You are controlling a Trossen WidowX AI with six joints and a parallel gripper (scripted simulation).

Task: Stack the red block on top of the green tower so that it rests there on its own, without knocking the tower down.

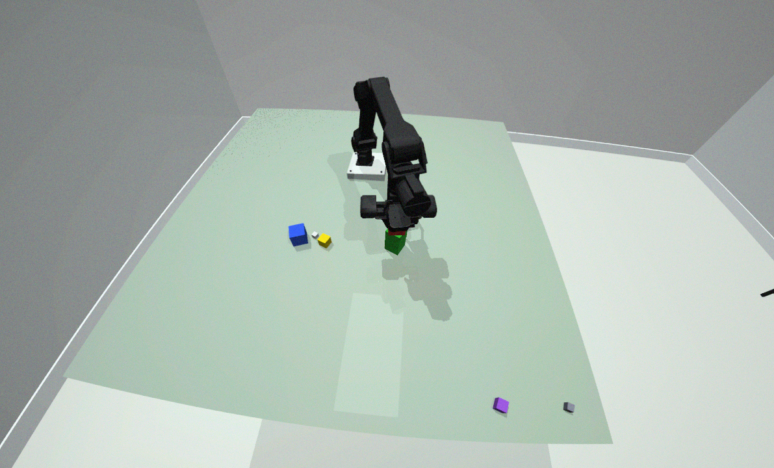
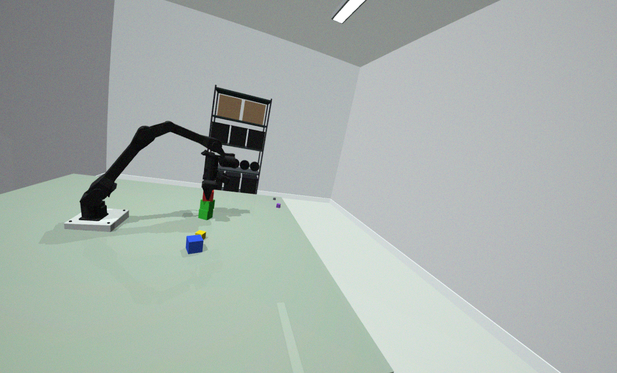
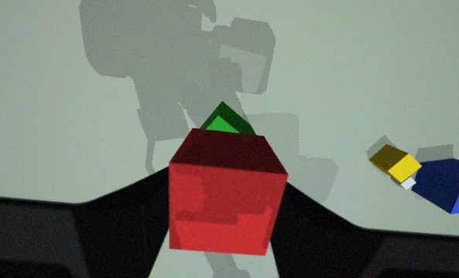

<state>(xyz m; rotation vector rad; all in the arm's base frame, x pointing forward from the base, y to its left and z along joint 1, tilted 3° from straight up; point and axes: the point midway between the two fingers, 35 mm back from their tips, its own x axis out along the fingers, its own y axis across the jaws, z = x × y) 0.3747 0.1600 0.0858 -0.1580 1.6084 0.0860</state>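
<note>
Now: gripper tip 20 mm below the red block. Round my gripper tip: small yellow block 210 mm to the right, 80 mm below, 20 mm ahead; blue block 300 mm to the right, 80 mm below, 10 mm ahead; tiny white cube 250 mm to the right, 90 mm below, 10 mm behind.
</note>
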